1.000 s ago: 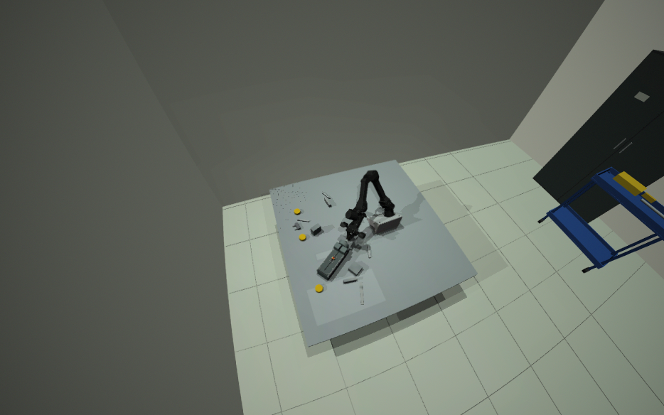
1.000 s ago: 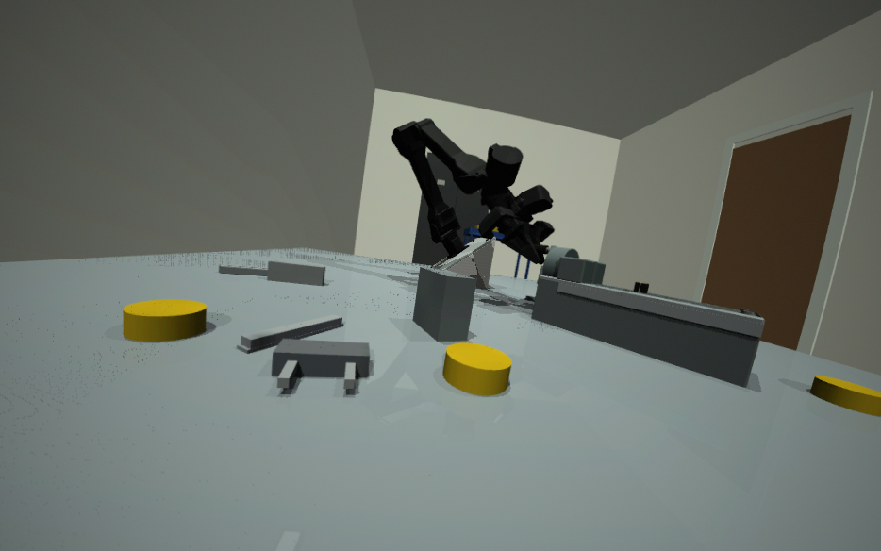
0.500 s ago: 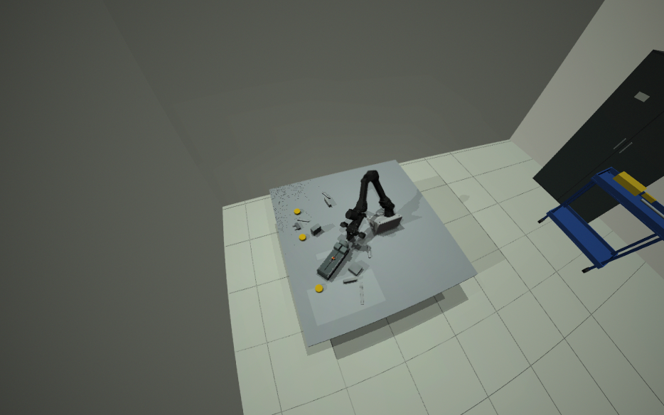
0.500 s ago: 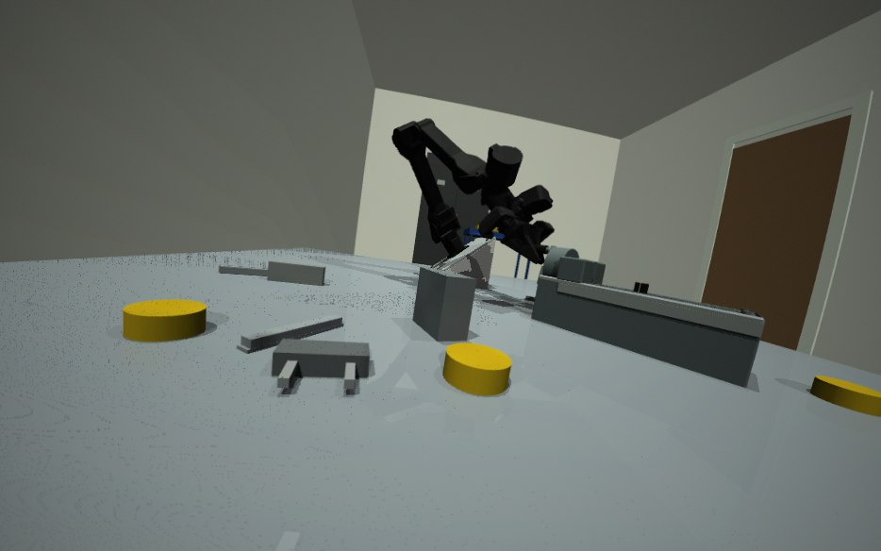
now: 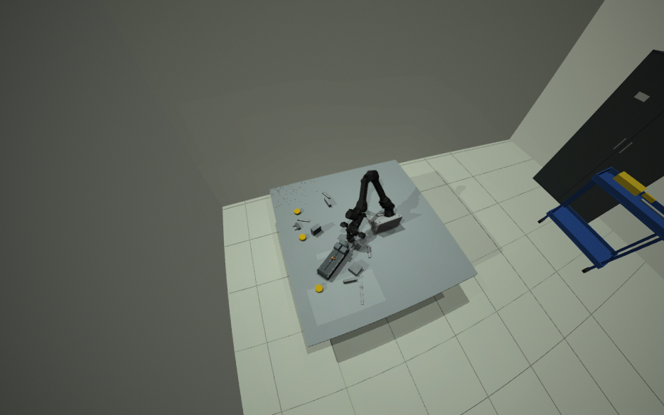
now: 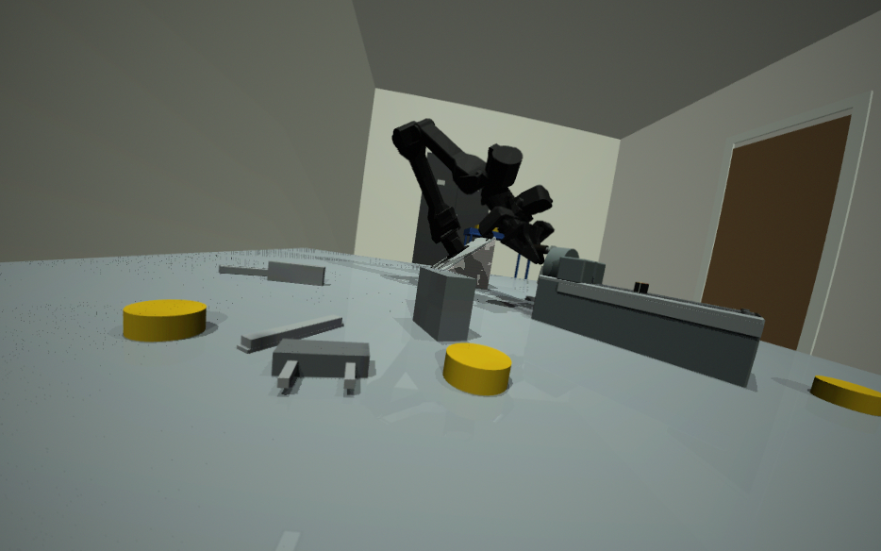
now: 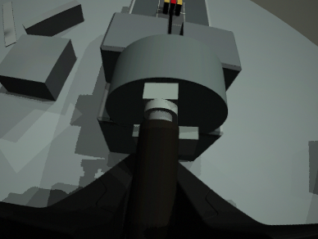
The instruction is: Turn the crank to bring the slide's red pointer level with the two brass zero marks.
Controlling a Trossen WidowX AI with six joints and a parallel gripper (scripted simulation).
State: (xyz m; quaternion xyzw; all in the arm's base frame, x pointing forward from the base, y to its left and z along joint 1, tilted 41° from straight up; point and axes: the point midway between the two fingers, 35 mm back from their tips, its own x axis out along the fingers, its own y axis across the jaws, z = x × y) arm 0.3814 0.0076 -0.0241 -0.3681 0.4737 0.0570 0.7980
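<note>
Now: gripper tip 1 cm past the dark crank handle, 1 cm to the left of it and 3 cm below it. Round my gripper tip: bracket 26 cm ahead, 33 cm to the right, 9 cm below; then red pointer 15 cm ahead, 7 cm to the left, 1 cm below.
</note>
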